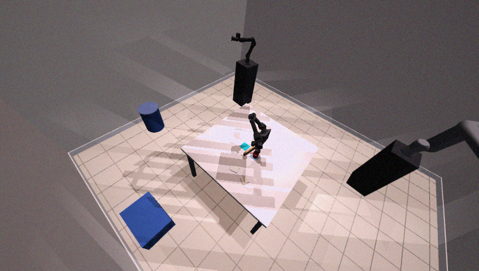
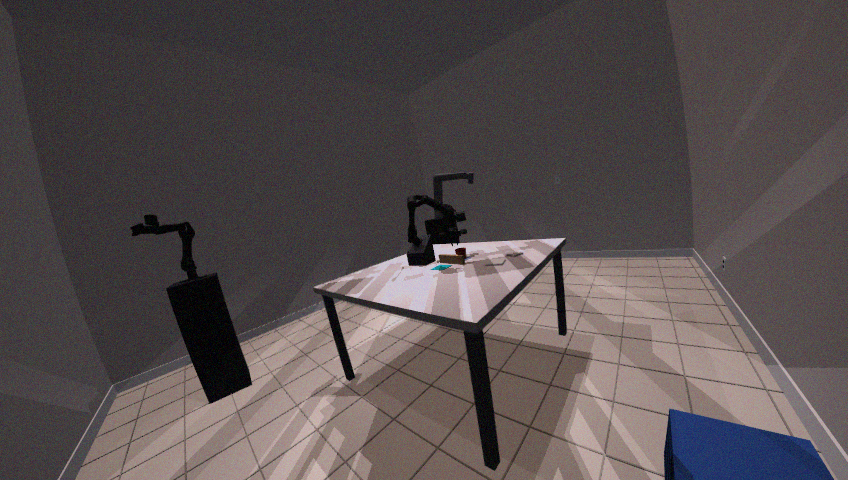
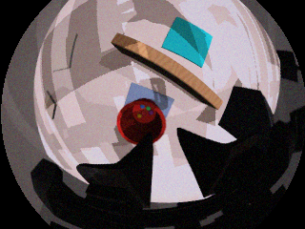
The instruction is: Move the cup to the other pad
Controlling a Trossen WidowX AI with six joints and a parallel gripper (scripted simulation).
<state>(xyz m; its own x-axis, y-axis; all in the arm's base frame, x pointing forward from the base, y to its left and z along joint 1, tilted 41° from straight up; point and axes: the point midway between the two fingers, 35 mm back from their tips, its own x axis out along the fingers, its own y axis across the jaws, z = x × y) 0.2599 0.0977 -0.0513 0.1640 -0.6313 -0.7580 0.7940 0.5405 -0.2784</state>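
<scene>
Right now the red cup is 30 mm ahead of my gripper tip, 20 mm to the left of it and 60 mm below it. The rest, counted from my gripper tip: brown wooden bar (20 mm ahead, 80 mm to the right, 80 mm below); then cyan pad (10 mm ahead, 180 mm to the right, 110 mm below).
</scene>
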